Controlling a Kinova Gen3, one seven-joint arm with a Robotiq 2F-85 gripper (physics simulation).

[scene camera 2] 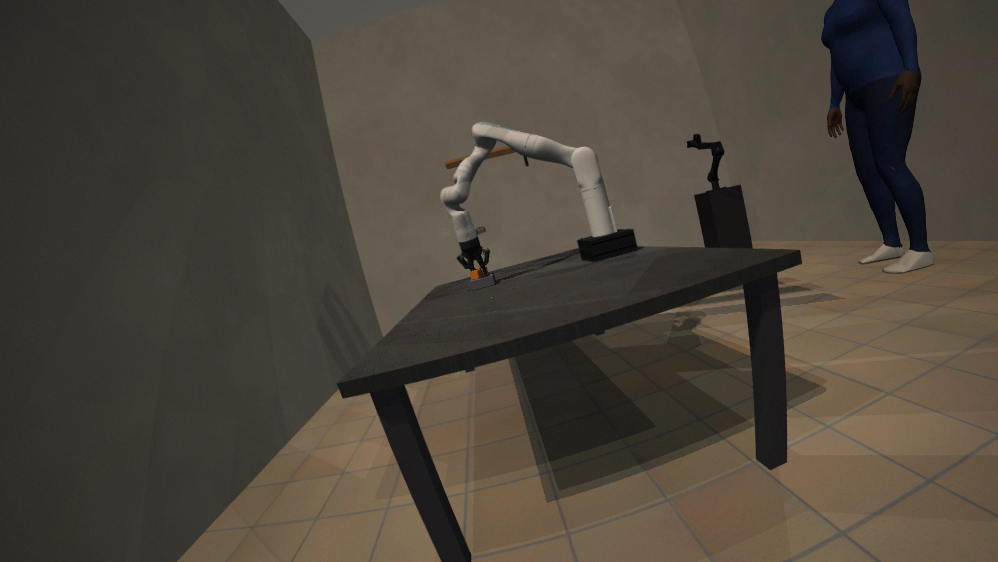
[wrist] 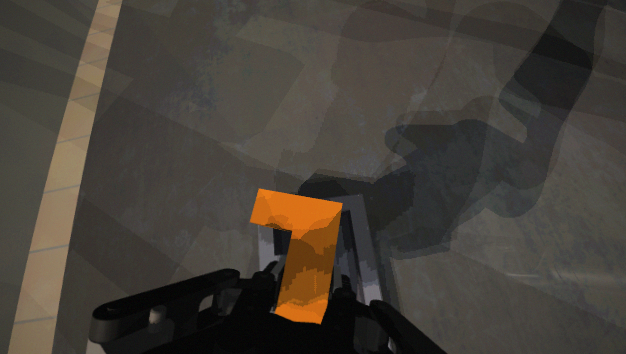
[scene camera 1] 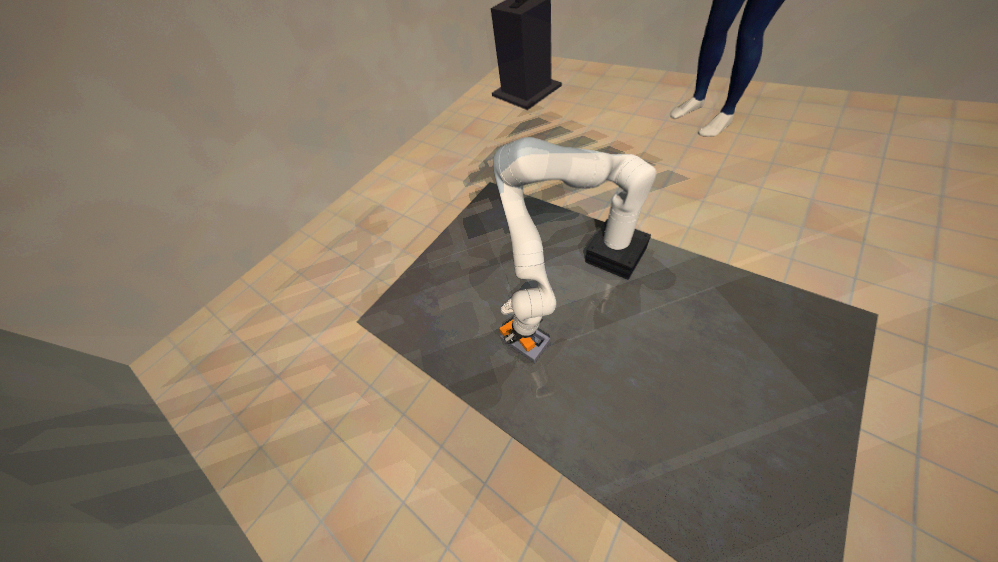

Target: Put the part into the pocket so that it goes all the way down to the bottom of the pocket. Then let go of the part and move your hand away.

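Frame: origin at the arm's base, x ahead, y left, z up, level; metres.
Where they show: gripper, fingertip midpoint: [scene camera 2: 480, 276] [wrist: 309, 273]; arm's base at its link origin: [scene camera 2: 604, 234] [scene camera 1: 616, 239].
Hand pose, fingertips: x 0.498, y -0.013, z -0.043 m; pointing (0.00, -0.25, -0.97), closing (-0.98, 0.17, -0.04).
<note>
Things, the pixels of their top centre, and the offset from my fingertips. Level surfaces: height alone.
- orange part at its top centre: [wrist: 280, 280] [scene camera 1: 516, 335] [scene camera 2: 474, 269] dz +0.031, dx +0.015, dy +0.001 m
- grey block with the pocket, top centre: [wrist: 319, 291] [scene camera 1: 524, 336] [scene camera 2: 481, 276] dz +0.000, dx -0.008, dy +0.012 m
- dark table at its surface level: dz -0.036 m
The orange part [scene camera 1: 528, 344] [scene camera 2: 476, 274] [wrist: 315, 215] has a long bar and a short arm pointing left in the wrist view. My gripper [scene camera 1: 518, 337] [scene camera 2: 474, 268] [wrist: 309, 273] is shut on its long bar, one finger on each side. The grey block with the pocket [scene camera 1: 536, 354] [scene camera 2: 481, 283] [wrist: 363, 235] lies on the table under the part. In the wrist view the part looks turned a little against the block, and its short arm overlaps the block's left and far edges. Dark pocket openings show on both sides of the bar. The part's underside and its exact height are hidden.
The dark table [scene camera 1: 663, 390] [scene camera 2: 558, 300] carries the block and the arm's black base [scene camera 1: 618, 254] [scene camera 2: 607, 244]. The table's edge runs along the left of the wrist view. A black pedestal [scene camera 1: 523, 52] [scene camera 2: 724, 216] and a person [scene camera 1: 740, 62] [scene camera 2: 879, 104] stand beyond the table.
</note>
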